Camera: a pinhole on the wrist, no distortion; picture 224 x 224 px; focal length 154.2 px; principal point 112.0 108.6 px. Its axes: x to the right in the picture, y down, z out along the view. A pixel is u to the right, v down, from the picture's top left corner.
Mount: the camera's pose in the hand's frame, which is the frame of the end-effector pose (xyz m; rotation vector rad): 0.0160 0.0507 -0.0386 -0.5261 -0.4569 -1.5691
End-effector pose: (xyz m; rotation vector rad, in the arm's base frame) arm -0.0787 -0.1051 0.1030 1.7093 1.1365 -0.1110
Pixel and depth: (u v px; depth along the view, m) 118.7 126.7 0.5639
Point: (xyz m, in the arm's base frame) 0.4221 -0.3768 0.0861
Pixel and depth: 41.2 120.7 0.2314
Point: 0.1812 -0.1452 0.2215
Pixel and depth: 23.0 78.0 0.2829
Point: 0.2063 -0.1979 0.3110
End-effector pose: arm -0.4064 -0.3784 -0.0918 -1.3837 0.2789 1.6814
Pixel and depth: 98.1 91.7 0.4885
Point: -0.9073 -0.3695 -0.1038
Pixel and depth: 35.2 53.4 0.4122
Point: -0.8787 -0.5690 -0.1099
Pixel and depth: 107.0 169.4 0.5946
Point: -0.9733 -0.1756 -0.3337
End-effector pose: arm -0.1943 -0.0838 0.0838 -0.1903 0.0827 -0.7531
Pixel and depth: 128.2 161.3 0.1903
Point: -0.0154 -0.0278 0.1781
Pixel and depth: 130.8 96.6 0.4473
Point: 0.0408 0.1553 0.3794
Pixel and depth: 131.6 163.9 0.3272
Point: 0.0845 -0.0092 0.2858
